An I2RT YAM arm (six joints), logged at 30 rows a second.
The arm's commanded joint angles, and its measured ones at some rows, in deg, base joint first. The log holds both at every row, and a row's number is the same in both.
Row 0, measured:
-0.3, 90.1, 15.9, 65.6, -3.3, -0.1
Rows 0 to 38, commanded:
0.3, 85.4, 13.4, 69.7, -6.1, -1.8
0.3, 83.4, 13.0, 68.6, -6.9, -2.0
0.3, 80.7, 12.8, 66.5, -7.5, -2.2
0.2, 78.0, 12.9, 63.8, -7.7, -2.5
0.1, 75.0, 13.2, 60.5, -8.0, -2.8
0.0, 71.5, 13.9, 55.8, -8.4, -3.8
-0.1, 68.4, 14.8, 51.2, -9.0, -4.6
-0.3, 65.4, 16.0, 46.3, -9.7, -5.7
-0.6, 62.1, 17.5, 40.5, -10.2, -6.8
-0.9, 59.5, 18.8, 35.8, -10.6, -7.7
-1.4, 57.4, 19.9, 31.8, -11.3, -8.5
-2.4, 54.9, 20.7, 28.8, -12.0, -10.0
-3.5, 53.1, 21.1, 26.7, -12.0, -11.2
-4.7, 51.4, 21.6, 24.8, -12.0, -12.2
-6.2, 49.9, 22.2, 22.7, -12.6, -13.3
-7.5, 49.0, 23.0, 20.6, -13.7, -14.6
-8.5, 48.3, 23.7, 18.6, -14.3, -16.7
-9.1, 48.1, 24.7, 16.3, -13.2, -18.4
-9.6, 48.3, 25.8, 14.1, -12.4, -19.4
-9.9, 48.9, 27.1, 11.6, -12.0, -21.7
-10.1, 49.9, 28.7, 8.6, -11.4, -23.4
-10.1, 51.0, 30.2, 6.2, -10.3, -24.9
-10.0, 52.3, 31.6, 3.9, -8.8, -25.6
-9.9, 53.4, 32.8, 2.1, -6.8, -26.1
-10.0, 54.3, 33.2, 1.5, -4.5, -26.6
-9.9, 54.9, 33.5, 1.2, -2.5, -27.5
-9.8, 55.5, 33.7, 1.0, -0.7, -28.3
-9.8, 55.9, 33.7, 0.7, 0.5, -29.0
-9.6, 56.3, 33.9, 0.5, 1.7, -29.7
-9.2, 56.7, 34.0, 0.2, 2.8, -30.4
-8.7, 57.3, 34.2, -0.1, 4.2, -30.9
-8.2, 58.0, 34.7, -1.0, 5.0, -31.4
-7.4, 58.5, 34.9, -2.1, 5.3, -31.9
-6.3, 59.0, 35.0, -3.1, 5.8, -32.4
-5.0, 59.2, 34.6, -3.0, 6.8, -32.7
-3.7, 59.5, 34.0, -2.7, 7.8, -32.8
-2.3, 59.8, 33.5, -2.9, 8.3, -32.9
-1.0, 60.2, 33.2, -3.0, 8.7, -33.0
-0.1, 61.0, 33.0, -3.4, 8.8, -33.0
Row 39, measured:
-2.4, 60.1, 32.9, -1.8, 5.9, -31.5
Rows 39 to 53, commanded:
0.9, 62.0, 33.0, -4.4, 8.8, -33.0
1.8, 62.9, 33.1, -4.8, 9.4, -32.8
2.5, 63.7, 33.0, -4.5, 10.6, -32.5
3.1, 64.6, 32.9, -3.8, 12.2, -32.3
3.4, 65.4, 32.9, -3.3, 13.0, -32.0
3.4, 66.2, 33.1, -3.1, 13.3, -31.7
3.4, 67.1, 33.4, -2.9, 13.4, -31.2
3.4, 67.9, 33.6, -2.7, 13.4, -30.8
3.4, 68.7, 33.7, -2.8, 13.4, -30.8
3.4, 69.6, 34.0, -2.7, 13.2, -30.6
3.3, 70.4, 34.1, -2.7, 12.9, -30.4
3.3, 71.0, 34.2, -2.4, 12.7, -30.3
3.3, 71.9, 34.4, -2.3, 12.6, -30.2
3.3, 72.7, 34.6, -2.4, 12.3, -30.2
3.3, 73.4, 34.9, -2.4, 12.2, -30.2
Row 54, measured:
3.1, 72.1, 33.0, -3.0, 11.9, -31.0
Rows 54 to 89, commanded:
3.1, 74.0, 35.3, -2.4, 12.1, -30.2
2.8, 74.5, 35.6, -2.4, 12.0, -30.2
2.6, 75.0, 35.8, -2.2, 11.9, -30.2
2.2, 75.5, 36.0, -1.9, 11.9, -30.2
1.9, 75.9, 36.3, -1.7, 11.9, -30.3
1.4, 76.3, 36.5, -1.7, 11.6, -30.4
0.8, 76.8, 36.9, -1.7, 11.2, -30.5
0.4, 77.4, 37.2, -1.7, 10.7, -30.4
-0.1, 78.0, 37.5, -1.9, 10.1, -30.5
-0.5, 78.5, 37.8, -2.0, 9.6, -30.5
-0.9, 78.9, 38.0, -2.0, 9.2, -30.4
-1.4, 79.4, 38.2, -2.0, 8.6, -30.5
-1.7, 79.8, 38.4, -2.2, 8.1, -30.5
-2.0, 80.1, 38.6, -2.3, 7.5, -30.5
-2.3, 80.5, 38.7, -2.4, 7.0, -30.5
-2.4, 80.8, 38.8, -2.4, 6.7, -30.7
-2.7, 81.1, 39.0, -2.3, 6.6, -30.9
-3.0, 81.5, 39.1, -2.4, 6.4, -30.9
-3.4, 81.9, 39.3, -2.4, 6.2, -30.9
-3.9, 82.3, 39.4, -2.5, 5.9, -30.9
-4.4, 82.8, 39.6, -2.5, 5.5, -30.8
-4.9, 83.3, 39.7, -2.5, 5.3, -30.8
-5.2, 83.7, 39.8, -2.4, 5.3, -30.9
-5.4, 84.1, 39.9, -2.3, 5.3, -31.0
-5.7, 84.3, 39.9, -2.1, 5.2, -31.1
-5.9, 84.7, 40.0, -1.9, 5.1, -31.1
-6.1, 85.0, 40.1, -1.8, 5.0, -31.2
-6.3, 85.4, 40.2, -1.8, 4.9, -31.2
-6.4, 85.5, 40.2, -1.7, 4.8, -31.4
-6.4, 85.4, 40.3, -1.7, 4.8, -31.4
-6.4, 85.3, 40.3, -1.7, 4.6, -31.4
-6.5, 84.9, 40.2, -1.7, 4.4, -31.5
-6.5, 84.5, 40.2, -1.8, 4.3, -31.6
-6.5, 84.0, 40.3, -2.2, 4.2, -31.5
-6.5, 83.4, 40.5, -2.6, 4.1, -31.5
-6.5, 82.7, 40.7, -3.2, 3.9, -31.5
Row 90, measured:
-6.2, 84.7, 38.9, -2.6, 5.2, -31.5
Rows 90 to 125, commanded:
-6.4, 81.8, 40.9, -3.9, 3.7, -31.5
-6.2, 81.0, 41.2, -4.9, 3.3, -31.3
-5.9, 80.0, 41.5, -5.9, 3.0, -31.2
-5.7, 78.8, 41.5, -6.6, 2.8, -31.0
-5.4, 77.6, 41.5, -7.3, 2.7, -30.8
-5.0, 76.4, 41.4, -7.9, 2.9, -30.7
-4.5, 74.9, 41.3, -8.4, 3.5, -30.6
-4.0, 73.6, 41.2, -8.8, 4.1, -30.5
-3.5, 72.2, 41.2, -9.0, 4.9, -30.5
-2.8, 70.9, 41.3, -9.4, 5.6, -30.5
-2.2, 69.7, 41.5, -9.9, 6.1, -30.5
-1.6, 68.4, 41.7, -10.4, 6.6, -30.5
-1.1, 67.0, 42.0, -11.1, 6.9, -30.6
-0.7, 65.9, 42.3, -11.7, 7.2, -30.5
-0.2, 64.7, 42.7, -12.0, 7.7, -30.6
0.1, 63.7, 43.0, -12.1, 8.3, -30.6
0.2, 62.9, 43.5, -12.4, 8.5, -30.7
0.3, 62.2, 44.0, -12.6, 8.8, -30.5
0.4, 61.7, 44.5, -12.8, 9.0, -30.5
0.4, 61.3, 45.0, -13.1, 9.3, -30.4
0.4, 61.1, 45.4, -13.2, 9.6, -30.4
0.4, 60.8, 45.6, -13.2, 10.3, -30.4
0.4, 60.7, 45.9, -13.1, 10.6, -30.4
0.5, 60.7, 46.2, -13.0, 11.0, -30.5
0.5, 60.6, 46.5, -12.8, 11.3, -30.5
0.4, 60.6, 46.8, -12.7, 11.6, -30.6
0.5, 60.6, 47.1, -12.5, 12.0, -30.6
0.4, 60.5, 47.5, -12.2, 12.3, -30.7
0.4, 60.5, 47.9, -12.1, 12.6, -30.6
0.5, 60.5, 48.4, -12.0, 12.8, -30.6
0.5, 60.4, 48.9, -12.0, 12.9, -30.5
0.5, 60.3, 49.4, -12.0, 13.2, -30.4
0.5, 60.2, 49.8, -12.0, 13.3, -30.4
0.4, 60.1, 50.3, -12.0, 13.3, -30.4
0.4, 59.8, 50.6, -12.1, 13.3, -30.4
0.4, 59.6, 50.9, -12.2, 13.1, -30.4
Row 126, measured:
0.0, 62.2, 47.4, -16.1, 12.4, -31.0
